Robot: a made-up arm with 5 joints.
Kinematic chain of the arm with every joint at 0, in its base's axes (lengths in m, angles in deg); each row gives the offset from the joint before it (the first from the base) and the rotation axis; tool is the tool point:
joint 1: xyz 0 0 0.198 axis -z
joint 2: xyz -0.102 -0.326 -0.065 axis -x
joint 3: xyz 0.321 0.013 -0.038 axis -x
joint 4: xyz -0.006 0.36 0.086 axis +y
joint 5: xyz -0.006 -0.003 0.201 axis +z
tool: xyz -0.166 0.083 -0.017
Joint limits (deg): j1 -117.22..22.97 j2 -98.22..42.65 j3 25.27..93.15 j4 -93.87..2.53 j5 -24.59..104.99
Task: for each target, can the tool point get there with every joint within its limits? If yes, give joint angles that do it. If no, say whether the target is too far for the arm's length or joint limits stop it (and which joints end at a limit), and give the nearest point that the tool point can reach.
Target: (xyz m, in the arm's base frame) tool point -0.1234 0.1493 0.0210
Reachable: yes | joints -40.11 -28.18 64.05 -15.39 -2.41
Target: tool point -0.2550 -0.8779 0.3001
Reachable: no: joint limits stop it (at a limit: joint 1, joint 2, joint 3, joint 4) | nearest point -0.0471 -0.5210 0.4031 | short by 0.426 m
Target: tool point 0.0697 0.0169 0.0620
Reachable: yes | joints -101.60 -17.04 57.01 -50.89 83.46
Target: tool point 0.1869 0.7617 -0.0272
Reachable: no: joint limits stop it (at a limit: joint 3, joint 4, joint 5) | nearest point 0.0706 0.2876 0.0420 | short by 0.493 m
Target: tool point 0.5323 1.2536 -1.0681
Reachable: no: too far | nearest point 0.4082 0.3211 -0.4507 | short by 1.125 m
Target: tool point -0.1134 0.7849 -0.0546
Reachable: no: joint limits stop it (at a limit: joint 3, joint 4, joint 5) | nearest point -0.0420 0.2910 0.0276 | short by 0.506 m
